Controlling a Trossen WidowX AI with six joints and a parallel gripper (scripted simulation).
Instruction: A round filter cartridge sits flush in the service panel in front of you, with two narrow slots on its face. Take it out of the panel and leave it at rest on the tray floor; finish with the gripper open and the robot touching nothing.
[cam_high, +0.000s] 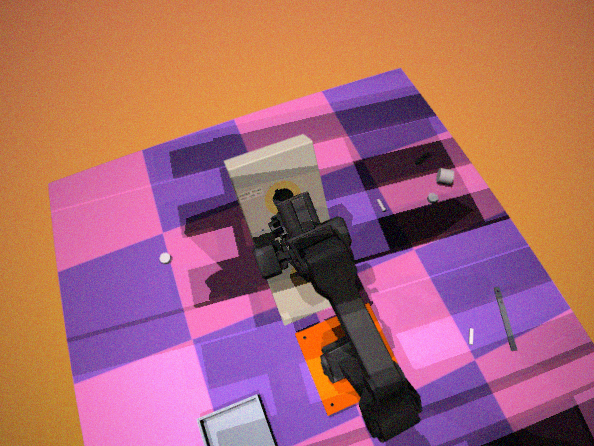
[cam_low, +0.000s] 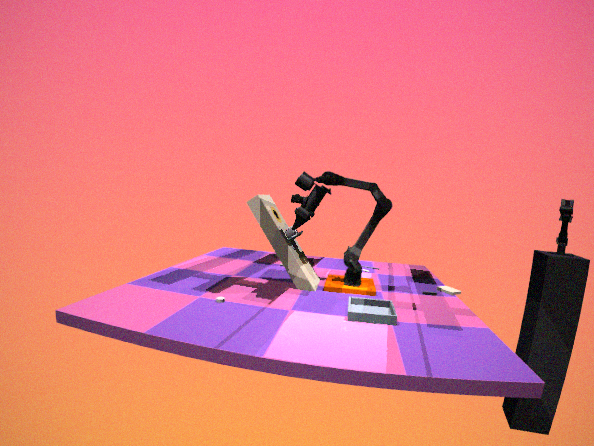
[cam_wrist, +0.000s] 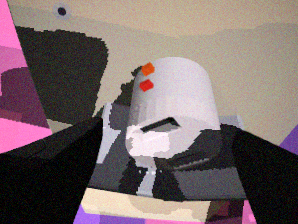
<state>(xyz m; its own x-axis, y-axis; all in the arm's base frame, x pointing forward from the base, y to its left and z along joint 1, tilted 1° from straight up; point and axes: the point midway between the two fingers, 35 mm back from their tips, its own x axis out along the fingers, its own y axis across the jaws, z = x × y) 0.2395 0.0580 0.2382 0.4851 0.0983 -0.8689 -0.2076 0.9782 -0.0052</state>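
Now: the round pale filter cartridge 10 mm ahead of my gripper tip and 10 mm below it. The rest, counted from my gripper tip: grey tray 370 mm behind, 210 mm to the left, 220 mm below.
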